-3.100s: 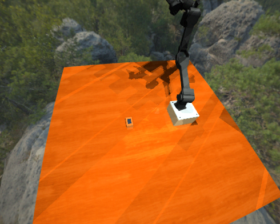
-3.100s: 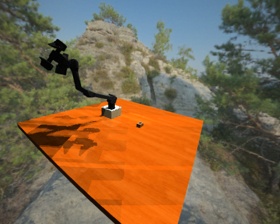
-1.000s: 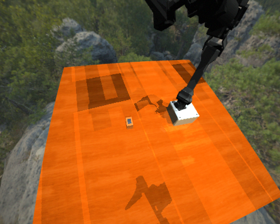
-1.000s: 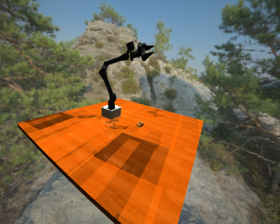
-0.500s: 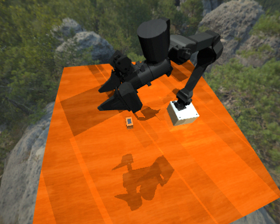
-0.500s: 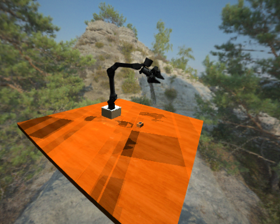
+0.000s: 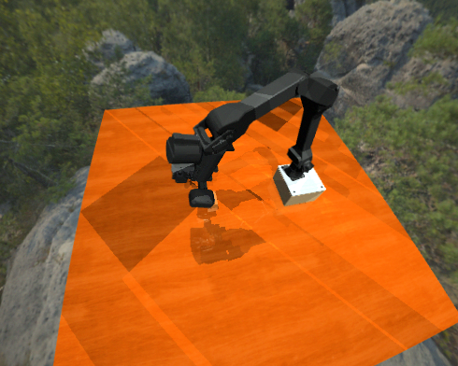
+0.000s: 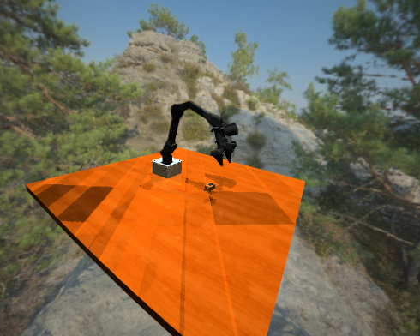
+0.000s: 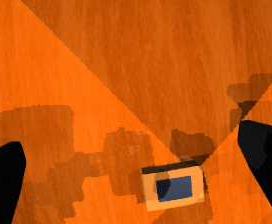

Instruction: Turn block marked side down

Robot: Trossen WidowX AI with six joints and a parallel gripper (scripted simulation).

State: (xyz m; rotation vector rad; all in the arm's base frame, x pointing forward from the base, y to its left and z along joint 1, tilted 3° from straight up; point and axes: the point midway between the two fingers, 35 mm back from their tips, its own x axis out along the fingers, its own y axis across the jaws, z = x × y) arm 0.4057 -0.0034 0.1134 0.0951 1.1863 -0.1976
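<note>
Now: gripper tip 150 mm above the block, 80 mm past it and 30 mm to the left of it.
</note>
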